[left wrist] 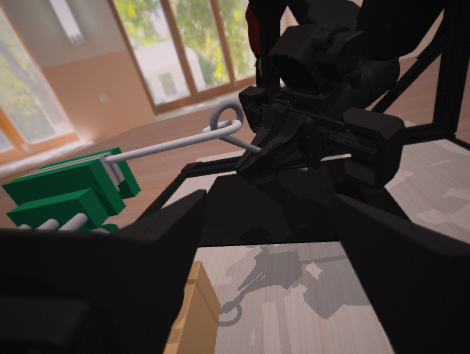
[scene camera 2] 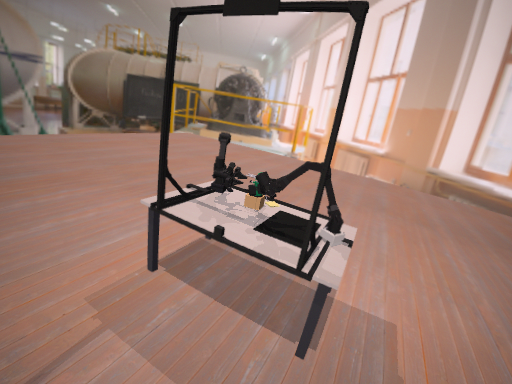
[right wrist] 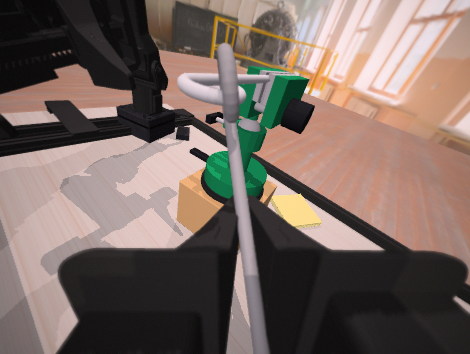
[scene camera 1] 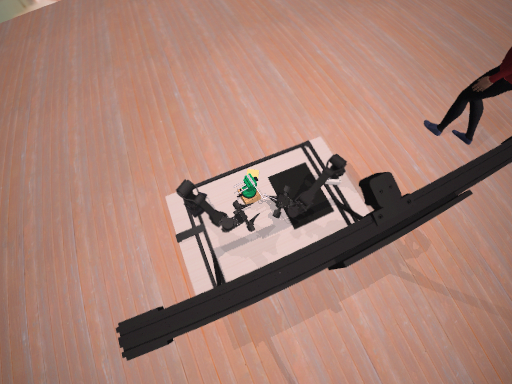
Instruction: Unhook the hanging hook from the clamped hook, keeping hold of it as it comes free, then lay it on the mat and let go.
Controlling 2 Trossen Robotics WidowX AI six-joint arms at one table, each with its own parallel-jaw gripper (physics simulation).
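Frame: origin at the left arm's base, x left, y back, z up, level; centimetres.
Seen in the pictures: left gripper, fingertip midpoint: (left wrist: 267,199) (scene camera 2: 245,180) (right wrist: 81,101) (scene camera 1: 256,207); right gripper, fingertip midpoint: (left wrist: 238,173) (right wrist: 242,202); left arm's base, link origin: (scene camera 2: 219,183) (right wrist: 147,109) (scene camera 1: 194,205); right arm's base, link origin: (scene camera 2: 333,230).
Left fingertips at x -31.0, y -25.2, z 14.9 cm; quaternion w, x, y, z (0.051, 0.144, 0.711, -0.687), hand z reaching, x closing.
Pixels of each thing's top centre, then the offset from my left fingertips to it. "pt": a spot on its surface instead. Level surfaces: height alone.
- clamped hook, surface spot: (right wrist: 200,89) pt dz +2.8, dx -0.1, dy -7.3 cm
- green clamp, top centre: (left wrist: 23,180) (right wrist: 256,61) (scene camera 1: 245,181) dz +3.4, dx +14.7, dy -4.9 cm
- wooden block, top centre: (left wrist: 138,309) (right wrist: 232,183) (scene camera 1: 248,191) (scene camera 2: 255,194) dz -12.4, dx +14.5, dy -6.2 cm
- black mat, surface height: dz -20.4 cm
- yellow pad, top centre: (right wrist: 295,208) (scene camera 2: 272,203) dz -19.7, dx +25.0, dy -18.2 cm
- table, surface height: dz -20.8 cm
The clamped hook (left wrist: 170,146) (right wrist: 200,89) is grey and reaches out from a green clamp (left wrist: 60,185) (right wrist: 287,97) on a wooden block (scene camera 1: 251,199) (scene camera 2: 254,202) (right wrist: 195,202). The hanging hook (left wrist: 242,144) (right wrist: 232,142) is also grey. Its curled end crosses the clamped hook's curl and looks looped with it; whether they touch is unclear. My right gripper (scene camera 1: 274,200) (right wrist: 242,202) is shut on its shaft. My left gripper (scene camera 1: 254,211) (left wrist: 267,199) is open and empty, beside the block. The black mat (scene camera 1: 285,175) (scene camera 2: 285,227) (left wrist: 240,210) lies under the right arm.
A yellow pad (right wrist: 297,211) (scene camera 2: 272,204) lies beside the block. A black frame (scene camera 2: 166,100) stands around the table (scene camera 2: 240,232), with its top beam (scene camera 1: 280,272) crossing scene camera 1. A person (scene camera 1: 467,107) stands at the right in scene camera 1.
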